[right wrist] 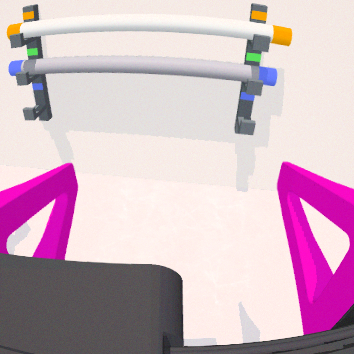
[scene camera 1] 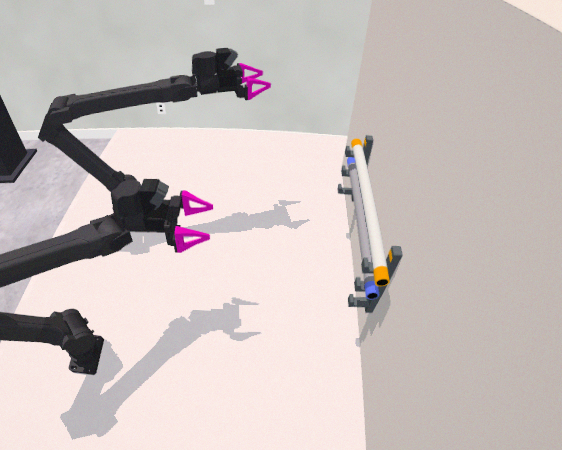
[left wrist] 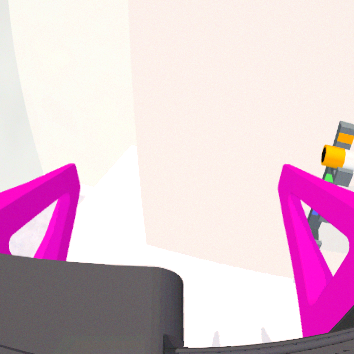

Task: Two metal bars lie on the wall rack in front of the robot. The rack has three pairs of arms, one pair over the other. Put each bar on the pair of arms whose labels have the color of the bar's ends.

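Frame: origin at the left arm's base, x ahead, y left, z up, level; metres.
Where they show: left gripper, fingertip midpoint: [scene camera 1: 266,78] [left wrist: 178,174]; right gripper, fingertip midpoint: [right wrist: 176,173] [scene camera 1: 211,221]; right arm's base, link origin: [scene camera 1: 87,354].
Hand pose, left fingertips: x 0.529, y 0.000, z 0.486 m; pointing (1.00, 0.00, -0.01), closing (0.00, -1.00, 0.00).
Each offset is from my left fingertips to the top centre of the thing. Level surfaces: height alone.
A white bar with orange ends @(dx +0.148, dy -0.446, dz -0.114 m) [scene camera 1: 370,210] [left wrist: 334,156] [right wrist: 145,25] lies on the top, orange-labelled pair of arms of the wall rack [scene camera 1: 396,252] [left wrist: 345,125] [right wrist: 44,104]. A grey bar with blue ends @(dx +0.152, dy -0.435, dz -0.189 m) [scene camera 1: 359,215] [right wrist: 140,66] lies below it on the middle, green-labelled pair. The bottom, blue-labelled pair holds no bar. My right gripper [scene camera 1: 211,221] [right wrist: 176,173] is open and empty, apart from the rack, with both bars ahead in its wrist view. My left gripper [scene camera 1: 266,79] [left wrist: 178,174] is open and empty, apart from the rack, which shows at its wrist view's right edge.
The rack is fixed to the wall [scene camera 1: 465,225] at the right of the scene view. Shadows of both arms fall on the pale floor @(dz -0.486 m) [scene camera 1: 280,390]. A dark stand [scene camera 1: 10,145] shows at the scene view's left edge.
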